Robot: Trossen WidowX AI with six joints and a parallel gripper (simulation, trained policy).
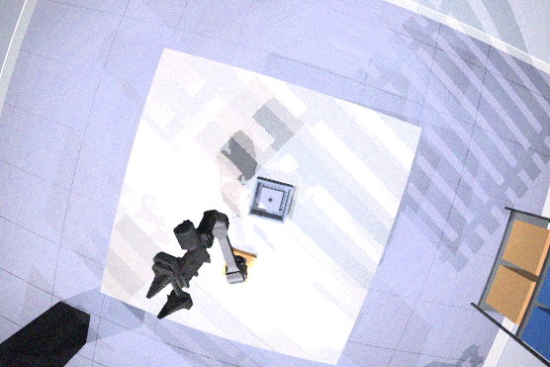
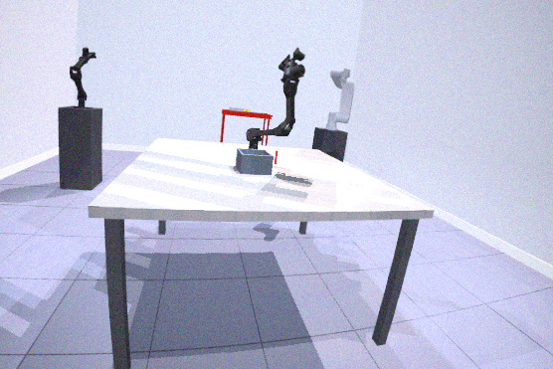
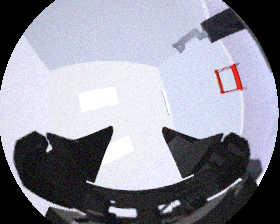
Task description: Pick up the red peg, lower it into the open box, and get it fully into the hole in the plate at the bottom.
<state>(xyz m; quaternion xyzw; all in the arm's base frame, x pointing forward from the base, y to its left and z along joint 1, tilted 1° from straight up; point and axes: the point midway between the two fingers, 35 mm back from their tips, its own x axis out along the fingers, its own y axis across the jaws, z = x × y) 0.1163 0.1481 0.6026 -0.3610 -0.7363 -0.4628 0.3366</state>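
My gripper tip is now 630 mm above the red peg, 50 mm short of it and 40 mm to the left of it. From my gripper tip the other things lie so: pale plate (630 mm below, 220 mm ahead, 210 mm to the right); then grey box (650 mm below, 220 mm ahead, 210 mm to the right).
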